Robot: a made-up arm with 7 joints.
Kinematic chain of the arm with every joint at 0, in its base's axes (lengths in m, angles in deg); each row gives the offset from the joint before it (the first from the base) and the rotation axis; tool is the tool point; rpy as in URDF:
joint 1: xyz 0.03 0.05 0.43 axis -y
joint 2: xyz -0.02 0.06 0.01 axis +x
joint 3: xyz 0 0.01 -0.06 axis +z
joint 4: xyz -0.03 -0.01 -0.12 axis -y
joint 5: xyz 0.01 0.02 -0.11 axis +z
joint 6: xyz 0.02 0 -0.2 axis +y
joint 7: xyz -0.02 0.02 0 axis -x
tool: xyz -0.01 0.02 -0.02 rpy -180 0 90
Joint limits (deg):
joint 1: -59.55..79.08
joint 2: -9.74..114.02
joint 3: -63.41..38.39
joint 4: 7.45..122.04
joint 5: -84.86..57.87
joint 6: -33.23..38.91
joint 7: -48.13..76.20
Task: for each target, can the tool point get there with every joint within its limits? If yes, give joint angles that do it. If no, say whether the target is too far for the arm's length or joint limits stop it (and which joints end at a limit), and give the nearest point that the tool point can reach.
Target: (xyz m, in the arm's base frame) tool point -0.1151 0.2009 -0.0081
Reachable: yes | joints -30.20 10.72 -25.65 28.44 22.53 12.91 -6.61
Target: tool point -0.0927 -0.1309 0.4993
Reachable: no: joint limits stop it (at a limit: joint 1, joint 2, joint 3, joint 4, joint 5, joint 6) | nearest point -0.0333 -0.0895 0.5363 | short by 0.081 m
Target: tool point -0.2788 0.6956 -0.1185
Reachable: no: too far | nearest point -0.1569 0.4680 0.0980 | short by 0.337 m
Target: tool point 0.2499 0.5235 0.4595
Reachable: yes | joints 53.44 69.18 -15.61 38.15 6.56 4.91 48.58
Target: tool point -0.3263 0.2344 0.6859
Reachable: no: joint limits stop it (at a limit: joint 1, joint 2, joint 3, joint 6) | nearest point -0.2634 0.2519 0.6731 | short by 0.067 m
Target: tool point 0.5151 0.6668 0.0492
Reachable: no: too far | nearest point 0.3339 0.4621 0.1915 | short by 0.308 m
